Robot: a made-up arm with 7 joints. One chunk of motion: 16 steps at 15 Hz.
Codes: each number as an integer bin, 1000 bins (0 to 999) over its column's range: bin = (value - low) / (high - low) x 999, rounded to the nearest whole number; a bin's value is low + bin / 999 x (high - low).
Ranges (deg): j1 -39..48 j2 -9..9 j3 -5..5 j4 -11..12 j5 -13..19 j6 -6..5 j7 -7..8
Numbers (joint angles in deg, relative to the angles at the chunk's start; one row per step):
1: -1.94 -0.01 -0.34 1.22 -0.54 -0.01 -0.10
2: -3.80 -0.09 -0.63 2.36 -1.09 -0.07 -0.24
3: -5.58 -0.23 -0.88 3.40 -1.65 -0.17 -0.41
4: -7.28 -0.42 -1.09 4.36 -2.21 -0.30 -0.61
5: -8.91 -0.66 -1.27 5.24 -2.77 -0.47 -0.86
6: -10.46 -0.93 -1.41 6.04 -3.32 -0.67 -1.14
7: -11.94 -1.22 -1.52 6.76 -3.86 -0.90 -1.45
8: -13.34 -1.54 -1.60 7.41 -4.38 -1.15 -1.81
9: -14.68 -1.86 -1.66 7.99 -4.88 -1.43 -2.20
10: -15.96 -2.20 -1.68 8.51 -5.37 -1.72 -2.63
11: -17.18 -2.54 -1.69 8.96 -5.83 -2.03 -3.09
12: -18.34 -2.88 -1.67 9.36 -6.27 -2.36 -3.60
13: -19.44 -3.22 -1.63 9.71 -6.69 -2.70 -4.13
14: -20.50 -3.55 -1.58 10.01 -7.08 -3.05 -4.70
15: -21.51 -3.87 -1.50 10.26 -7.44 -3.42 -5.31
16: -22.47 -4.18 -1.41 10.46 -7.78 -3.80 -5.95
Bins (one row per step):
1: 426 499 466 531 389 544 460
2: 404 495 437 580 372 539 450
3: 384 487 412 625 354 529 439
4: 364 476 391 667 337 518 426
5: 346 463 373 705 319 502 409
6: 328 448 359 740 302 484 390
7: 311 432 348 771 285 463 370
8: 295 414 340 800 269 440 346
9: 279 396 334 825 253 415 320
10: 265 377 332 847 238 389 291
11: 251 359 331 867 224 361 260
12: 237 340 333 884 210 331 226
13: 225 321 337 900 197 300 191
14: 212 302 342 913 185 268 153
15: 201 285 350 923 174 234 113
16: 190 268 359 932 163 200 70

